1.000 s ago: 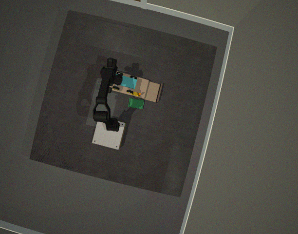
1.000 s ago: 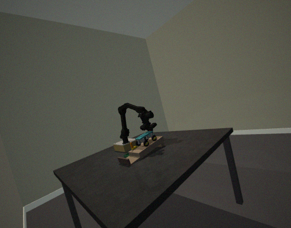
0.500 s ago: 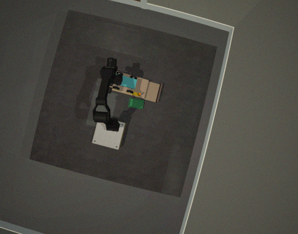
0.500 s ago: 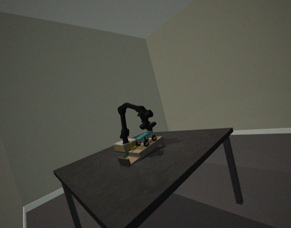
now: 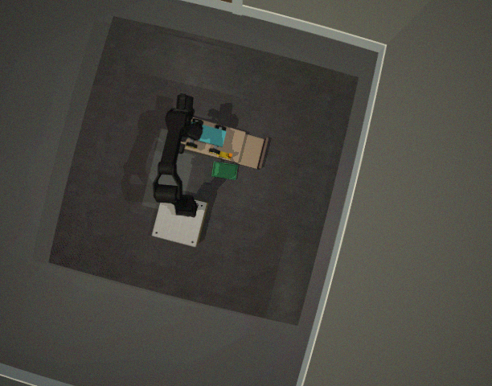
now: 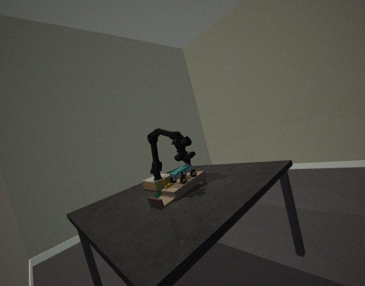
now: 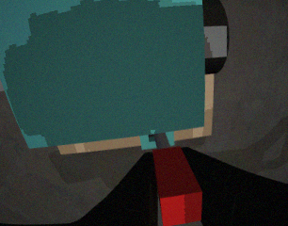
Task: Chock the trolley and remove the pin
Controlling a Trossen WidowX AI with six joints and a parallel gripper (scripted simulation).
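Right now the yellow chock is 2 cm behind my gripper tip, 21 cm to the right of it and 7 cm below it. Round my gripper tip: red-headed stop pin (right at my gripper tip); then teal trolley (3 cm ahead, 10 cm to the right, 4 cm below); then raised end wall (4 cm ahead, 37 cm to the right, 12 cm below).
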